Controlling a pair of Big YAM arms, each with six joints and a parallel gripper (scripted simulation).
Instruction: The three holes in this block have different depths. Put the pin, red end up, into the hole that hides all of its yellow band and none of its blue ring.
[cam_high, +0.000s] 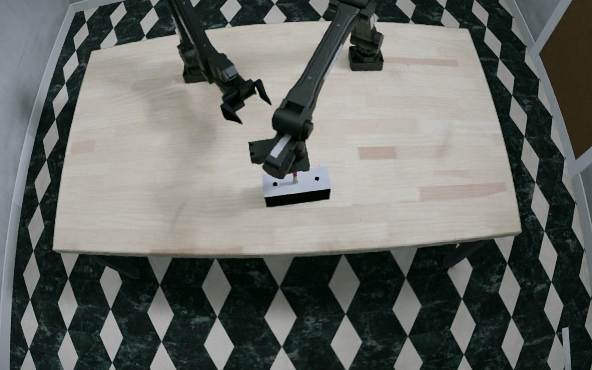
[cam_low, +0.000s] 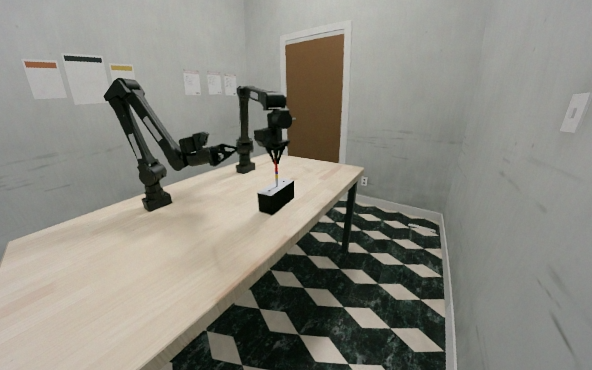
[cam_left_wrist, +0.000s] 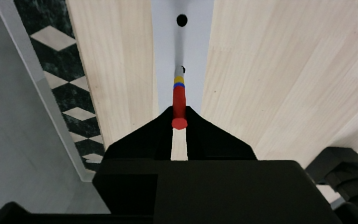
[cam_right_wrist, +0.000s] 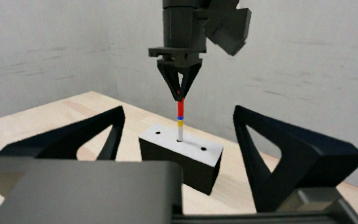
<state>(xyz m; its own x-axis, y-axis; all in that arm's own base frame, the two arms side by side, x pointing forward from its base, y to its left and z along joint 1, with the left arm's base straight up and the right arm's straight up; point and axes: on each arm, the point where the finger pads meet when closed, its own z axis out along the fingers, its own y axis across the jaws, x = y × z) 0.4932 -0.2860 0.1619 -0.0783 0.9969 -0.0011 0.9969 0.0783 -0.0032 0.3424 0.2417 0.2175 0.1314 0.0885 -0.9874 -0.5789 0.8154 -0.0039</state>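
Now: left hand 40 mm above the pin. The rest, counted from my left hand: block (150 mm below).
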